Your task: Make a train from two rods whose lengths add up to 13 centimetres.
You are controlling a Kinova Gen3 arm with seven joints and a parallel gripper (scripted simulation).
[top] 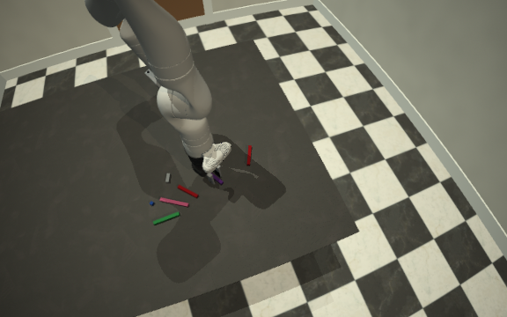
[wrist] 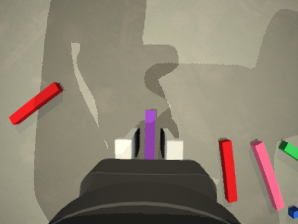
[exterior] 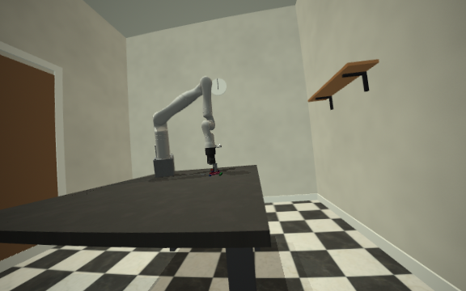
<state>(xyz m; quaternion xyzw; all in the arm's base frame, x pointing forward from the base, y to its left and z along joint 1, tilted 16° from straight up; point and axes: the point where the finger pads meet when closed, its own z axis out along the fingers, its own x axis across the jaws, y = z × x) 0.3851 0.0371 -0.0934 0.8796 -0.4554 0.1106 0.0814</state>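
Right now my hand is 10 mm above the purple rod. The rest, counted from my hand: green rod (80 mm ahead, 170 mm to the right, 10 mm below); then short grey rod (40 mm behind, 140 mm to the right, 10 mm below); then pink rod (40 mm ahead, 140 mm to the right, 10 mm below).
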